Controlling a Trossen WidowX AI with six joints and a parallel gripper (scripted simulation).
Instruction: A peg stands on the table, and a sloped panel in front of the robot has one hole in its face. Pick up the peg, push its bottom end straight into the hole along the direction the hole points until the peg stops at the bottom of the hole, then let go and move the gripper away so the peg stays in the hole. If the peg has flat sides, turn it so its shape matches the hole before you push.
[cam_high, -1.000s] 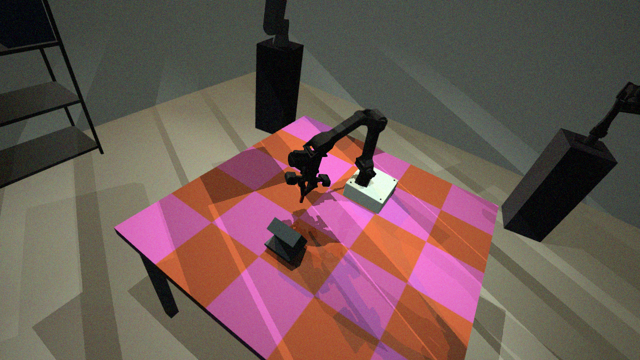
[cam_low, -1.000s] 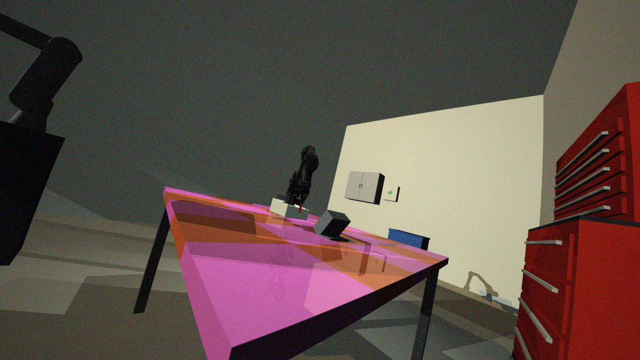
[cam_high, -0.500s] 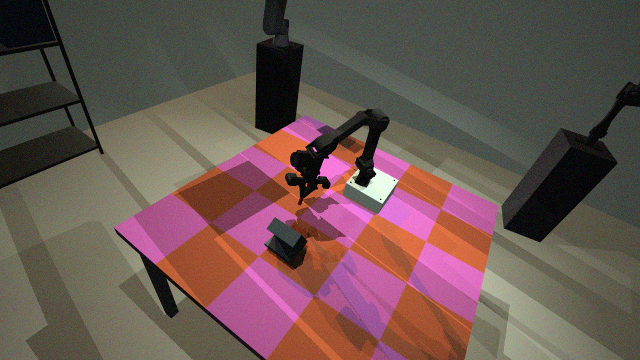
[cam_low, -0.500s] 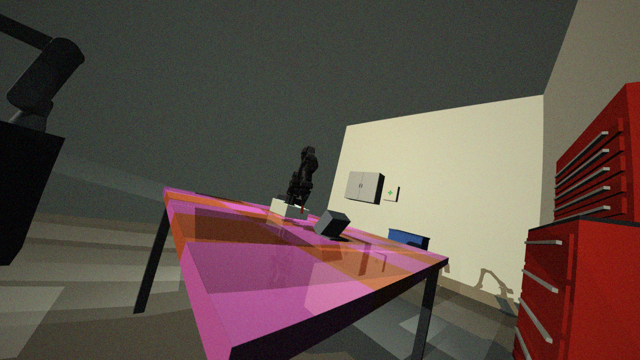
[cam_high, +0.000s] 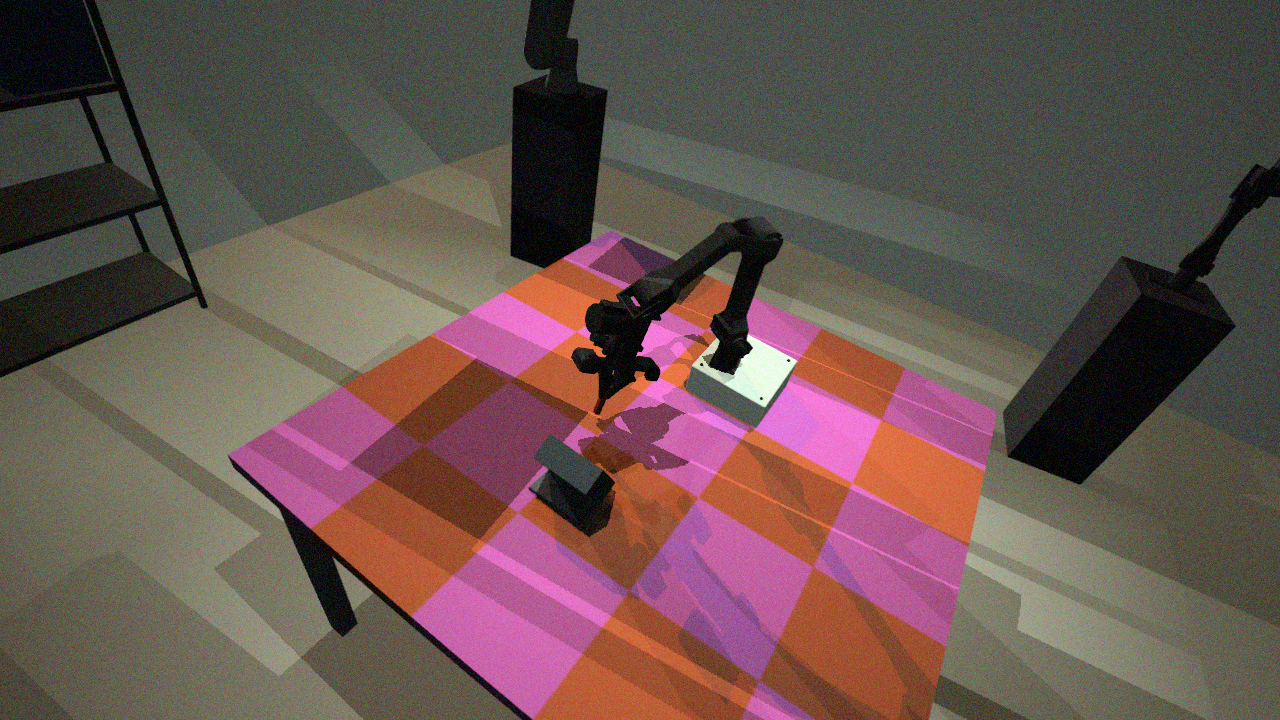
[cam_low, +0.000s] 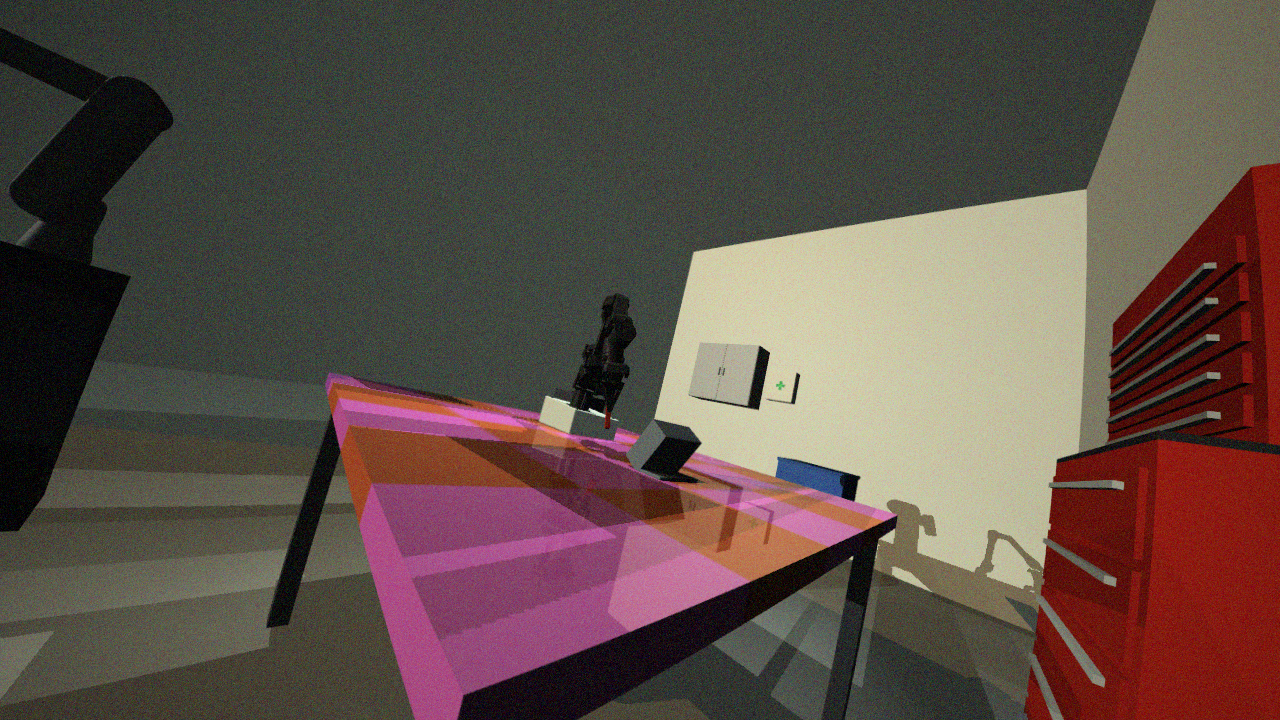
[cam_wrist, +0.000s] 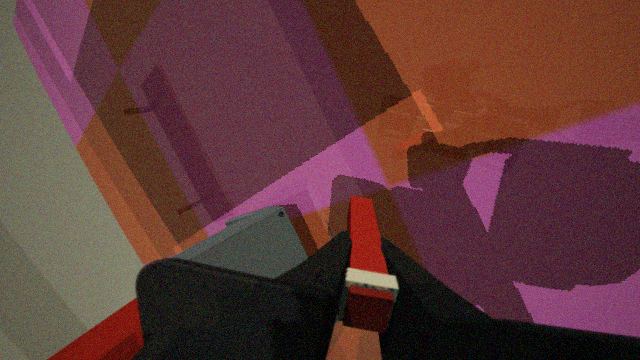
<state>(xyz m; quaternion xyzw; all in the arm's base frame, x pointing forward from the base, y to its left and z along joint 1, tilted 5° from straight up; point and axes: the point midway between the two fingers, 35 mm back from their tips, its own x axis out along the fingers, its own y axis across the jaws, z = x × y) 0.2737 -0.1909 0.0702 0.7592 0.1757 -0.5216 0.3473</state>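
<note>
The sloped panel is 160 mm ahead of my gripper tip, 30 mm to the left of it and 50 mm below it. Also, from my gripper tip: red peg: 10 mm behind, 20 mm above.
</note>
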